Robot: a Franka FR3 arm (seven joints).
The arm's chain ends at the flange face. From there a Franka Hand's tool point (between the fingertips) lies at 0.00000 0.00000 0.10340 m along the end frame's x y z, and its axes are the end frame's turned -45 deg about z.
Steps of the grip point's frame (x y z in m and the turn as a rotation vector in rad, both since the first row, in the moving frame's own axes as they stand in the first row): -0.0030 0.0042 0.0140 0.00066 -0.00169 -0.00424; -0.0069 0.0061 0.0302 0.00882 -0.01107 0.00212; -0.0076 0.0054 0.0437 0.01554 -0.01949 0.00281; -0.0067 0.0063 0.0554 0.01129 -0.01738 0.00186; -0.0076 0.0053 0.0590 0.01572 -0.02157 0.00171; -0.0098 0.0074 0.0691 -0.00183 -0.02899 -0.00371; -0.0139 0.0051 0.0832 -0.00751 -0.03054 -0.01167; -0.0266 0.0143 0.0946 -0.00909 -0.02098 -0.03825
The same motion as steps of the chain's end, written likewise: 0.0010 0.0050 0.0140 -0.00073 -0.00166 -0.00424; 0.0009 0.0090 0.0302 -0.00159 -0.01406 0.00212; 0.0010 0.0089 0.0437 -0.00279 -0.02477 0.00281; 0.0018 0.0087 0.0554 -0.00431 -0.02027 0.00186; 0.0011 0.0087 0.0590 -0.00414 -0.02637 0.00171; 0.0003 0.0099 0.0691 -0.02179 -0.01921 -0.00371; -0.0046 0.0106 0.0833 -0.02691 -0.01628 -0.01167; -0.0079 0.0267 0.0946 -0.02126 -0.00841 -0.03825
